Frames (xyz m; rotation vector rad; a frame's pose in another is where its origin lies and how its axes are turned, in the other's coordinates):
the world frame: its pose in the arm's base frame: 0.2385 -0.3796 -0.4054 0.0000 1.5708 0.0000
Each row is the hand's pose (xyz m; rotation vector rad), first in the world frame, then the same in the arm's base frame.
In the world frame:
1: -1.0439 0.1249 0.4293 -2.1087 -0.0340 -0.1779
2: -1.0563 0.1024 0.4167 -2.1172 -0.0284 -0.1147
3: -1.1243 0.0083 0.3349 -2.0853 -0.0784 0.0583
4: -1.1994 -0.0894 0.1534 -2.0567 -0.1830 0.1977
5: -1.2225 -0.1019 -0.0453 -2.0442 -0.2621 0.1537
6: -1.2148 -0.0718 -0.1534 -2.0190 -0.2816 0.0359
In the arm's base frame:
1: 0.6678 -0.2547 0.6385 -1.7190 0.8698 1.4515
2: 0.6552 -0.2772 0.6509 -1.6789 0.8720 1.5064
3: 0.5734 -0.3713 0.7189 -1.5164 0.8501 1.6036
4: 0.3919 -0.4690 0.7940 -1.3717 0.7693 1.6635
5: 0.1932 -0.4815 0.8171 -1.3807 0.7081 1.6052
6: 0.0851 -0.4514 0.8094 -1.4462 0.7090 1.4986

